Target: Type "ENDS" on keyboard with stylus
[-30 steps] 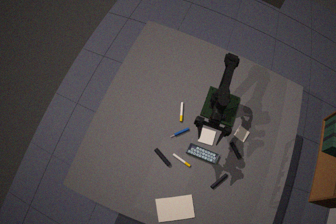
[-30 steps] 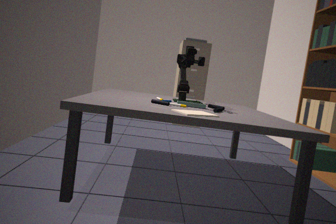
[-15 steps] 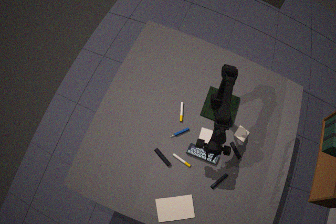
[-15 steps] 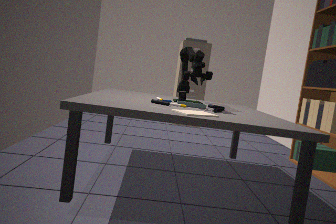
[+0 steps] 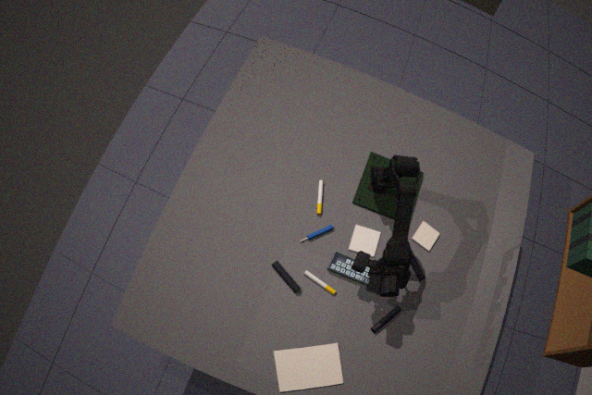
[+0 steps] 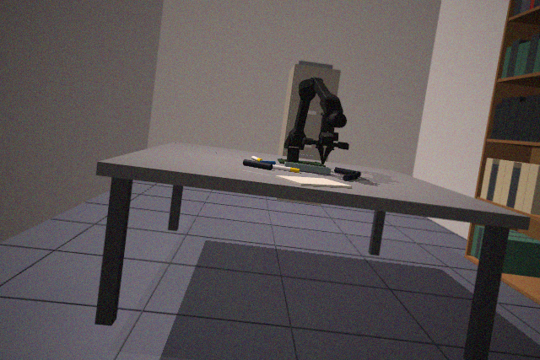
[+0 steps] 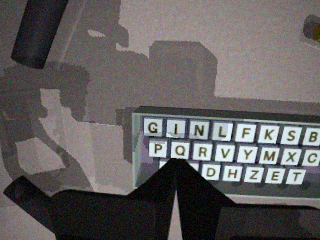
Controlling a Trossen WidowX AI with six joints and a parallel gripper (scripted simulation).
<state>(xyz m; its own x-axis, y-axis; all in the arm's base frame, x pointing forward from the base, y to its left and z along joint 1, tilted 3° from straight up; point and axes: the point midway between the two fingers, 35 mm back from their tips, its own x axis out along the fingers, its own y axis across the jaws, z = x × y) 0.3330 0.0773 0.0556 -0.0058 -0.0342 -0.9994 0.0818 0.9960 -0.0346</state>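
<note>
My gripper tip is now 70 mm past the stylus, 240 mm to the left of it and 30 mm above it. The rest, counted from my gripper tip: white paper sheet 360 mm ahead, 100 mm to the right, 30 mm below; white notepad 120 mm behind, 70 mm to the right, 40 mm below; grey stylus tip 50 mm behind, 270 mm to the right, 30 mm below.
</note>
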